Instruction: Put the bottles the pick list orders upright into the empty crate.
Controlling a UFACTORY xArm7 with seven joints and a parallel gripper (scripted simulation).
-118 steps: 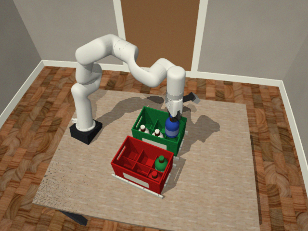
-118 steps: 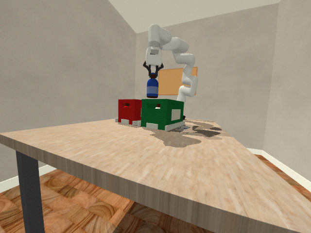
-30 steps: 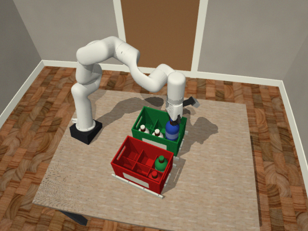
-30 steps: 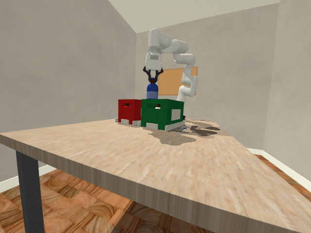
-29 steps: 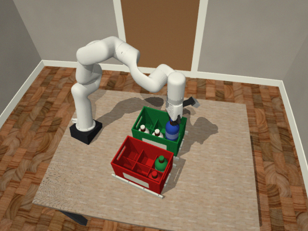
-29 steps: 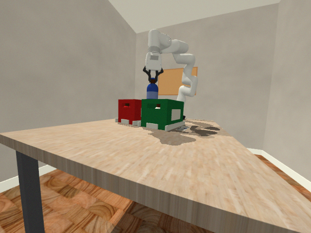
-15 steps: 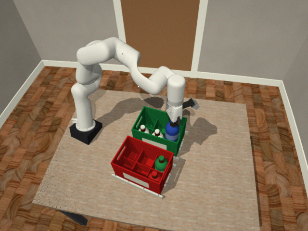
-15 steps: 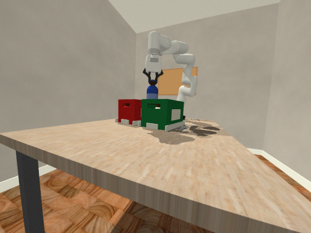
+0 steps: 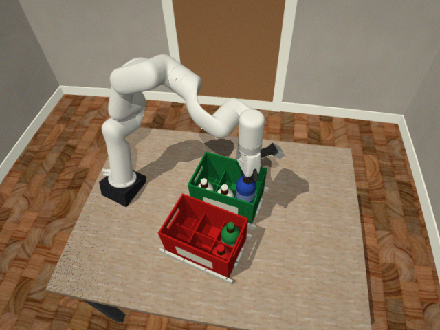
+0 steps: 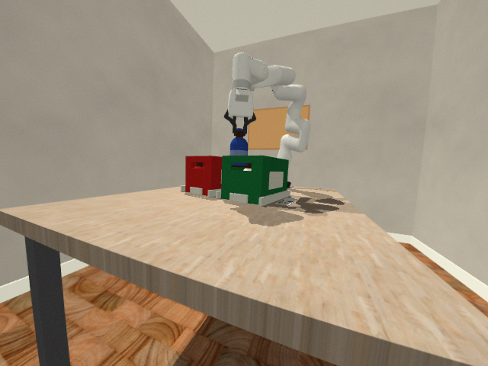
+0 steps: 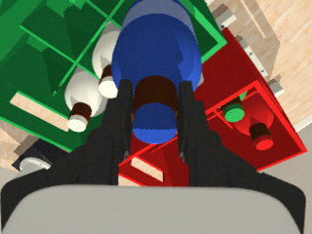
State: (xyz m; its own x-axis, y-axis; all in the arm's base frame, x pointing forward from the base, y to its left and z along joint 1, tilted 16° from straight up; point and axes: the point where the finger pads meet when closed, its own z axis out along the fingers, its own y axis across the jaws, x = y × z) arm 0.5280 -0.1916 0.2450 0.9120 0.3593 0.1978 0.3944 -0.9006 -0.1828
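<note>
The blue-labelled bottle is 70 mm below my hand. Also, from my hand: white-labelled bottle 90 mm behind, 20 mm to the left, 190 mm below; then green crate 70 mm behind, 70 mm to the left, 200 mm below; then green-labelled bottle 60 mm behind, 140 mm to the right, 190 mm below.
</note>
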